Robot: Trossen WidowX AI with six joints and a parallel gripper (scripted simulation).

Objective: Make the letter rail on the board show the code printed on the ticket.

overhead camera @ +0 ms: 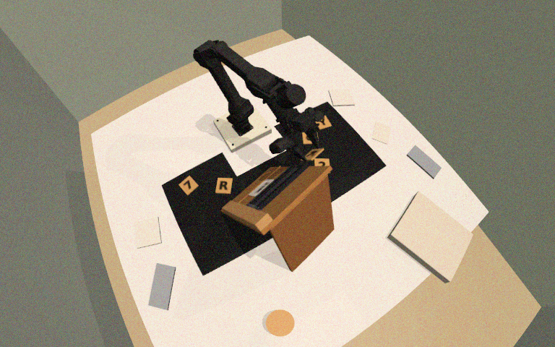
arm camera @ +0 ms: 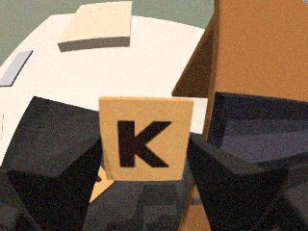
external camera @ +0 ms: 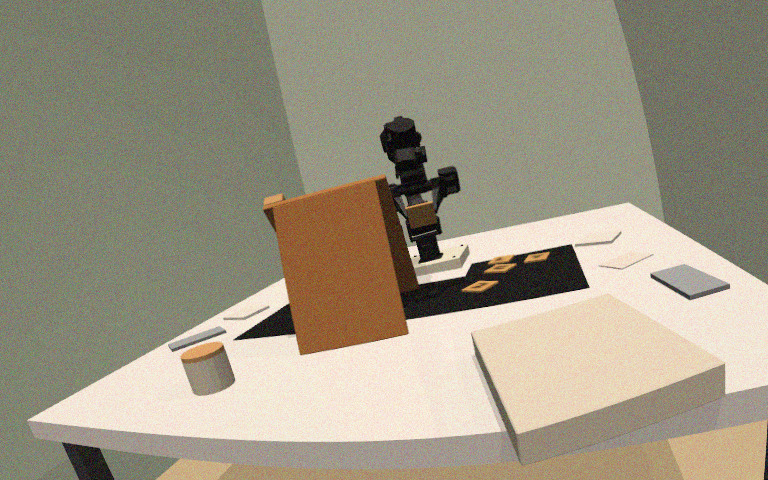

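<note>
Right now my gripper tip is 160 mm to the left of the white ticket, 80 mm above it and 40 mm past it. From my gripper tip the other things lie so: letter tile (170 mm below, 80 mm to the left, 20 mm behind); black mat (180 mm below, 130 mm behind, 70 mm to the right); k tile (right at my gripper tip).
</note>
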